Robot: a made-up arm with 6 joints. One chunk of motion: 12 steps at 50 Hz.
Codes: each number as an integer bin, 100 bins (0 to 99) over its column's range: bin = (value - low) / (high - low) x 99, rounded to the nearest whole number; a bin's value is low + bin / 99 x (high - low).
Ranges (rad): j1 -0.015..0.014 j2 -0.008..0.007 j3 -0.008..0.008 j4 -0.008..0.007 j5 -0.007..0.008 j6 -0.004..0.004
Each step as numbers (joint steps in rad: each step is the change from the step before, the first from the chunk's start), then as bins.
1 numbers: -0.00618 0.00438 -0.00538 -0.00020 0.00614 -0.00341
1 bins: 30 82 16 51 87 7
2 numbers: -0.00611 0.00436 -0.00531 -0.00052 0.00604 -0.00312
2 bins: 30 82 17 49 86 11
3 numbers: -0.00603 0.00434 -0.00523 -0.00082 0.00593 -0.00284
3 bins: 31 81 17 47 85 14
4 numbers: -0.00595 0.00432 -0.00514 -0.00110 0.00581 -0.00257
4 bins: 31 81 18 46 85 18
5 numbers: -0.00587 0.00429 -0.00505 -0.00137 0.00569 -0.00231
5 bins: 31 81 18 44 84 21
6 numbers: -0.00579 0.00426 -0.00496 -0.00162 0.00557 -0.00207
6 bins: 31 81 19 42 83 24
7 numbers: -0.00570 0.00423 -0.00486 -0.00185 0.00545 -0.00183
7 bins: 32 81 19 41 82 27
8 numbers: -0.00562 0.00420 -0.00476 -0.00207 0.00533 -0.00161
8 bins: 32 81 20 39 81 30
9 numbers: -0.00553 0.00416 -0.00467 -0.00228 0.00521 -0.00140
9 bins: 32 80 21 38 81 32
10 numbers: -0.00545 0.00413 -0.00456 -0.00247 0.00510 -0.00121
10 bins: 33 80 21 36 80 35
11 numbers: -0.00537 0.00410 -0.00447 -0.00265 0.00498 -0.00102
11 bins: 33 80 22 35 79 37
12 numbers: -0.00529 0.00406 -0.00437 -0.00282 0.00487 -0.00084
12 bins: 33 80 22 34 78 39
